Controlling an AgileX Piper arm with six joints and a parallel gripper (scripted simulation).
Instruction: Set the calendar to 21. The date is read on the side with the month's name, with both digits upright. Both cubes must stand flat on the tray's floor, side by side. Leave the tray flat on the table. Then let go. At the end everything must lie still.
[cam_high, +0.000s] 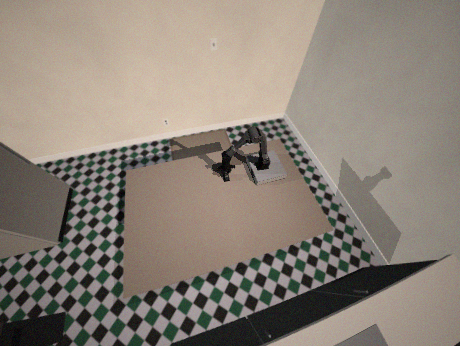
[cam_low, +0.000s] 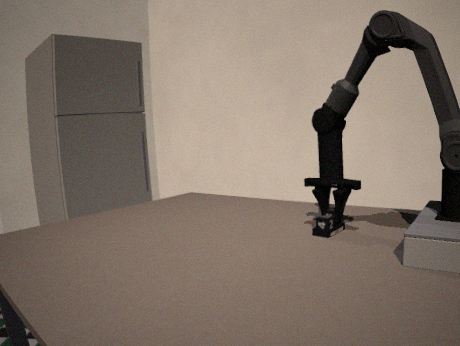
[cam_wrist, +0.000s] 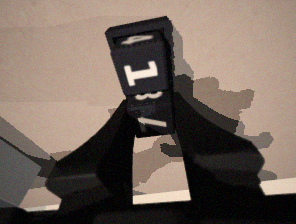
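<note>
Now: the dark calendar tray 3 cm below my hand and 2 cm to the left of it. The rest, counted from my hand: dark number cube 3 cm to the left, 1 cm below.
</note>
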